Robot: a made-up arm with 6 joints.
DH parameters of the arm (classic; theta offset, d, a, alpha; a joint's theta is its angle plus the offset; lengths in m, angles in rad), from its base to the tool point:
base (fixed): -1.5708 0.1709 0 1.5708
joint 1: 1.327 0 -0.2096 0
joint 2: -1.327 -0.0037 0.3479 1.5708
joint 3: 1.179 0 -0.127 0
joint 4: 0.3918 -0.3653 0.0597 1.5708
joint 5: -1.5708 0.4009 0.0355 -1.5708
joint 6: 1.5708 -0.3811 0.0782 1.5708
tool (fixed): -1.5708 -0.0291 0 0
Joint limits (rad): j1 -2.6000..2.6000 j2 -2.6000..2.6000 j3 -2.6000..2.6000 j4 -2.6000..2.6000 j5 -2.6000..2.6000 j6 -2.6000..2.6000
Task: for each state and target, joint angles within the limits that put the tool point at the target. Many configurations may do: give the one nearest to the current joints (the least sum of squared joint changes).
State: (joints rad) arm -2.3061 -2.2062 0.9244 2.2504 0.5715 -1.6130
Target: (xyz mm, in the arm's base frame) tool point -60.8 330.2 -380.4
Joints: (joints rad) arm -1.7378 -1.6048 0.9207 2.3361 0.4984 -1.6835
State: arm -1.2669 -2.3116 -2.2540 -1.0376 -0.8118 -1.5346
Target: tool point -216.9 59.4 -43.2
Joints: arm -1.1506 -2.2085 -1.9718 -0.8313 -0.8882 -1.5767
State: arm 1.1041 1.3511 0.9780 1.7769 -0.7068 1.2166
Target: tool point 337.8 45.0 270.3
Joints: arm 1.1752 1.1971 1.9676 2.2956 -1.2914 0.8790
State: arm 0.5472 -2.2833 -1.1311 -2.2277 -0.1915 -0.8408
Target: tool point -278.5 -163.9 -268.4
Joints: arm -0.0950 -2.6000 -0.9044 -2.2128 -0.2974 -0.7583
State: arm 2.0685 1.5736 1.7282 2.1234 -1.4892 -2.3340
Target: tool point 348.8 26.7 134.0
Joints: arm 2.0274 1.5444 2.0180 2.1890 -1.6384 -2.1537
